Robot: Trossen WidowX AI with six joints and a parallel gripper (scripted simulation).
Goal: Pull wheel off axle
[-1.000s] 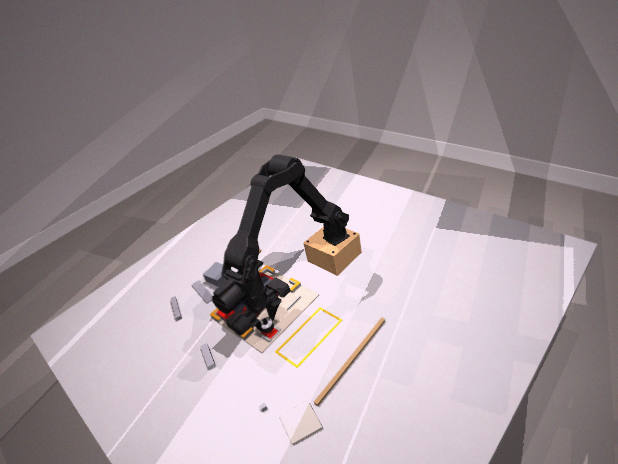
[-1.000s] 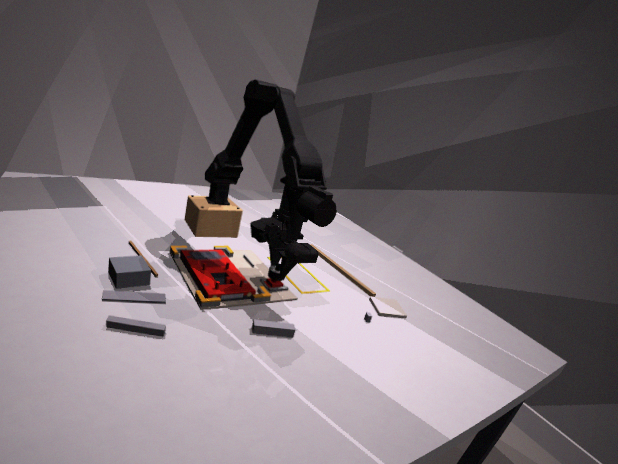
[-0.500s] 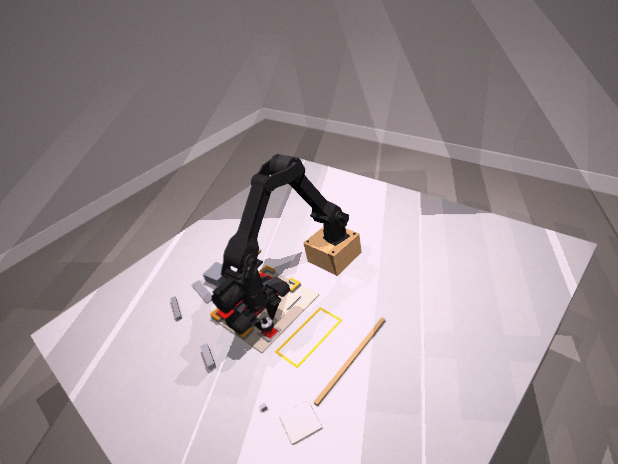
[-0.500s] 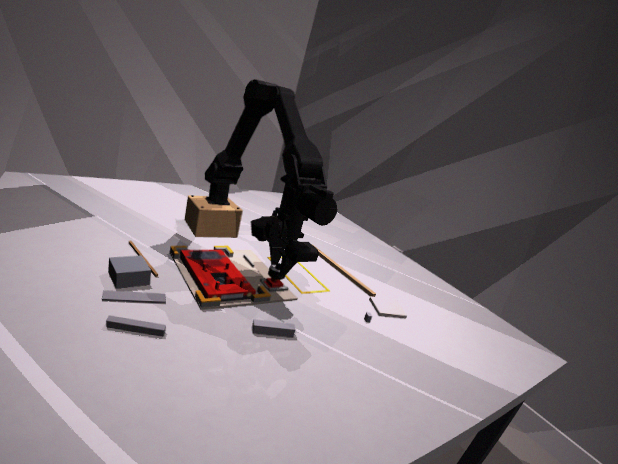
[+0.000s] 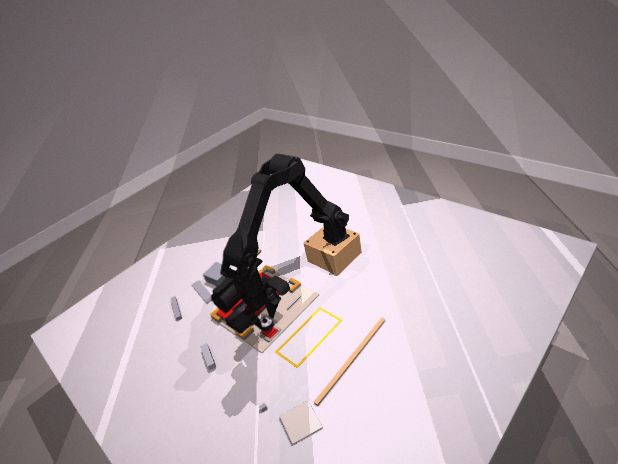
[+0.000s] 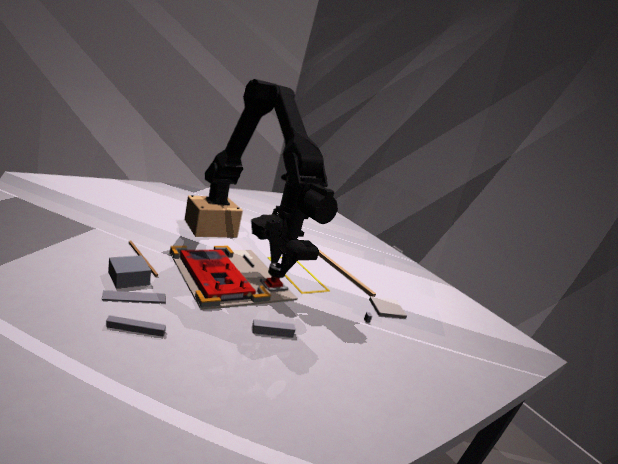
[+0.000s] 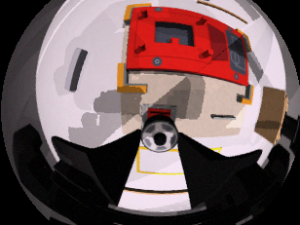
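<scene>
The axle lies 10 mm below my gripper tip. The rest, counted from my gripper tip: small cube: 180 mm to the left, 140 mm ahead, 40 mm below; then long wooden stick: 230 mm to the left, 110 mm behind, 40 mm below; then wheel: right at my gripper tip.
</scene>
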